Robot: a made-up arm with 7 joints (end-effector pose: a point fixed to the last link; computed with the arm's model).
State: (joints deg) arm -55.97 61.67 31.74 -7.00 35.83 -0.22 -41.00
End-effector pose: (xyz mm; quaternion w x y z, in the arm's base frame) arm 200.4 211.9 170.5 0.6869 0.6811 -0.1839 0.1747
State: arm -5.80 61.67 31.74 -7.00 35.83 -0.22 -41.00
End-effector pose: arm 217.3 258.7 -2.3 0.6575 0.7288 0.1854 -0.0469
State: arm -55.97 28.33 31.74 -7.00 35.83 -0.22 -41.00
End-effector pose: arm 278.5 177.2 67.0 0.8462 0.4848 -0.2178 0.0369
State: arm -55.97 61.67 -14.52 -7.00 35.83 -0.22 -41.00
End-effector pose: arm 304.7 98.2 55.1 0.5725 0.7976 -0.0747 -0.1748
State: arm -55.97 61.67 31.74 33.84 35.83 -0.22 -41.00
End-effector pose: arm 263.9 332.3 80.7 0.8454 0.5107 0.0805 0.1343
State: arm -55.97 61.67 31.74 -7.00 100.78 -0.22 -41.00
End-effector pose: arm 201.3 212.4 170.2 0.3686 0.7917 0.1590 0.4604
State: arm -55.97 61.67 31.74 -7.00 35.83 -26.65 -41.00
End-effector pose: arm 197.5 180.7 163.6 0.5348 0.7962 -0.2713 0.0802
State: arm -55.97 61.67 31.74 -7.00 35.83 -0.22 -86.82
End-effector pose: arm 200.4 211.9 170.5 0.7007 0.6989 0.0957 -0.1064
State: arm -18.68 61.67 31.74 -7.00 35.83 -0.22 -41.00
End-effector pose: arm 228.2 245.6 42.1 0.6775 0.7298 0.0912 0.0109
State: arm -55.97 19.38 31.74 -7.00 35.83 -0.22 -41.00
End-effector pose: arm 293.8 156.0 41.4 0.8773 0.4244 -0.2239 -0.0011
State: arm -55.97 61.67 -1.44 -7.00 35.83 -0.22 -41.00
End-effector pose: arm 286.3 127.6 98.9 0.6153 0.7772 -0.1076 -0.0764
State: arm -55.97 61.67 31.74 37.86 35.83 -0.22 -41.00
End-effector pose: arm 266.5 341.5 67.4 0.8554 0.4901 0.1065 0.1293
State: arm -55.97 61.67 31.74 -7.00 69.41 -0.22 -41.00
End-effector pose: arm 200.9 212.0 170.4 0.5441 0.7689 -0.0070 0.3357
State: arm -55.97 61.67 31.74 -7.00 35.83 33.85 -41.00
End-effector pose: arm 197.0 251.2 159.2 0.8283 0.4805 -0.0576 0.2823
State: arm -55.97 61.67 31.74 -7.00 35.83 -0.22 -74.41
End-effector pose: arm 200.4 211.9 170.5 0.7081 0.7052 0.0196 -0.0301
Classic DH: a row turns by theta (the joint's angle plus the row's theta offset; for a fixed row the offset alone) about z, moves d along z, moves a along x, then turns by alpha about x. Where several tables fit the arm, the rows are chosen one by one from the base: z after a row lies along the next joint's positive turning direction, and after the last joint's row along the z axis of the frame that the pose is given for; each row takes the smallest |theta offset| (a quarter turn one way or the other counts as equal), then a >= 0, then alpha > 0; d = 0 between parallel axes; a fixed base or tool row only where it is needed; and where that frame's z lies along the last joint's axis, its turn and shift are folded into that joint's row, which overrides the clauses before.
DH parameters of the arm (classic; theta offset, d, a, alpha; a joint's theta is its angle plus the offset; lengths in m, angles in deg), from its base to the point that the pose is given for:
base (fixed): -4.07 0 0 -74.51
joint 1: -75.12 0.0311 -0.0112 -90
joint 2: 74 0 -0.009 90
joint 3: 90 -0.2073 0.0122 -90
joint 4: 90 0.002 0.0101 90
joint 5: 0 0.1635 -0.0003 -90
joint 6: -90 0 0.0701 90
joint 7: 0 0.0004 0 0

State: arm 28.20 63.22 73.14 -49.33 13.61 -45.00 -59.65
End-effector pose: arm 85.1 114.6 50.7 0.2470 0.9018 -0.0531 -0.3507
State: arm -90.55 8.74 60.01 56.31 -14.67 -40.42 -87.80
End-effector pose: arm 410.0 113.2 6.6 0.7225 -0.0072 -0.5947 -0.3527
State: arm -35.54 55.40 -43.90 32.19 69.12 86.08 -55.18
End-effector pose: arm 254.7 242.8 -153.8 0.3617 0.6140 0.6400 0.2874
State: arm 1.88 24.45 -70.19 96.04 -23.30 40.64 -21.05
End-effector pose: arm -135.8 261.7 -332.2 0.1347 0.2725 0.9521 -0.0347
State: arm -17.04 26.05 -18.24 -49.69 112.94 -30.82 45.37
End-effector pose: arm 158.0 -25.8 -77.0 0.2442 0.5485 -0.7971 0.0638
